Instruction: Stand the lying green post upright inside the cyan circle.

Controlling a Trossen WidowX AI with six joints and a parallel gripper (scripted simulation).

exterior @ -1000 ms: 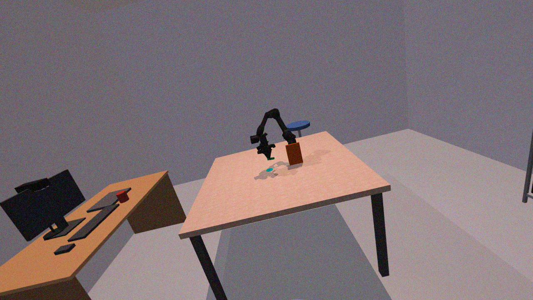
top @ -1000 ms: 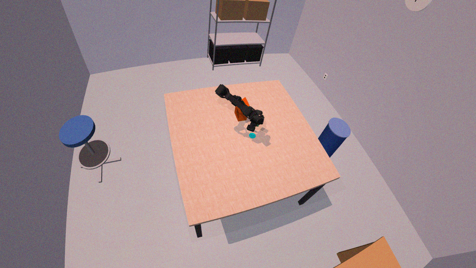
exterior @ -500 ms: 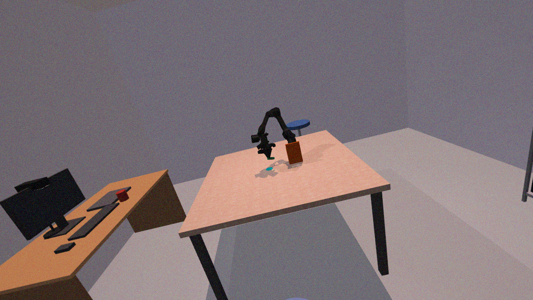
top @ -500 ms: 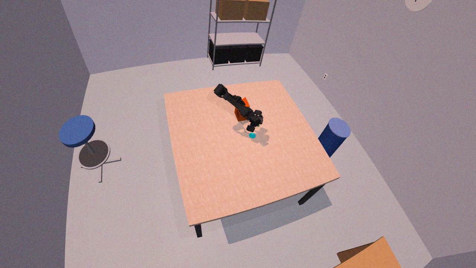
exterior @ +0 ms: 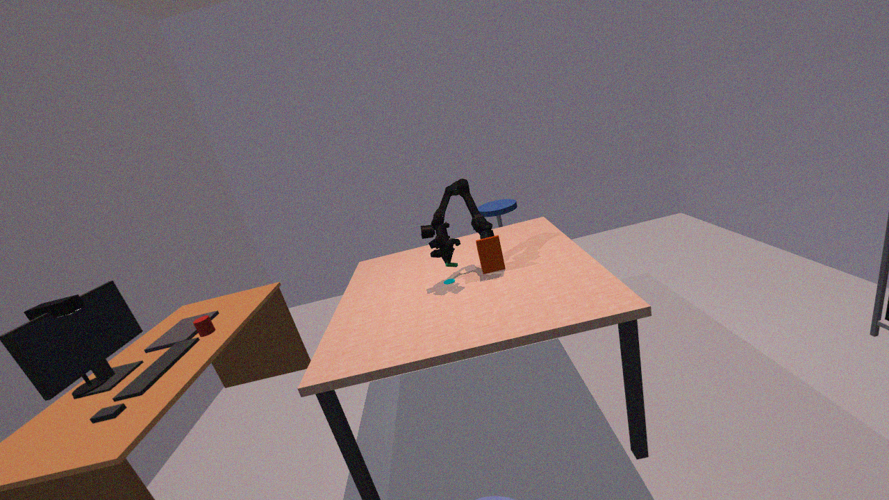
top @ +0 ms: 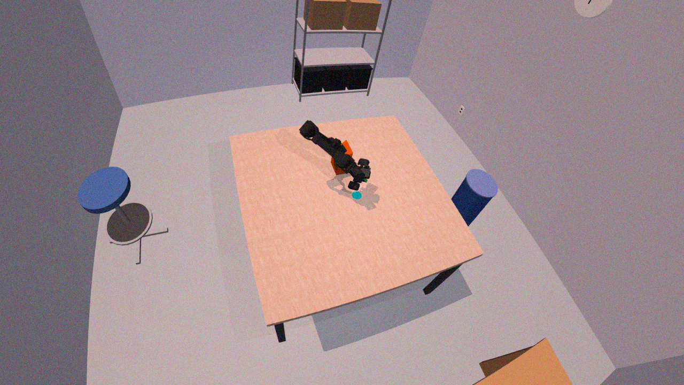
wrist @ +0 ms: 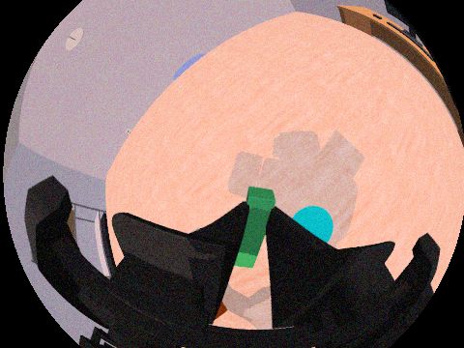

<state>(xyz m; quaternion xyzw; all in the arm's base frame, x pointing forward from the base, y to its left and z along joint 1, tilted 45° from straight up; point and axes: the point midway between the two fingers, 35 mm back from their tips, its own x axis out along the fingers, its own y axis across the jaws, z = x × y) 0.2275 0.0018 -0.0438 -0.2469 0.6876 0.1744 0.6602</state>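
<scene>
My gripper tip is now 110 mm above the cyan circle, 40 mm to the left of it and 20 mm short of it. Round my gripper tip: green post (20 mm behind, 10 mm to the right, 10 mm below).
</scene>
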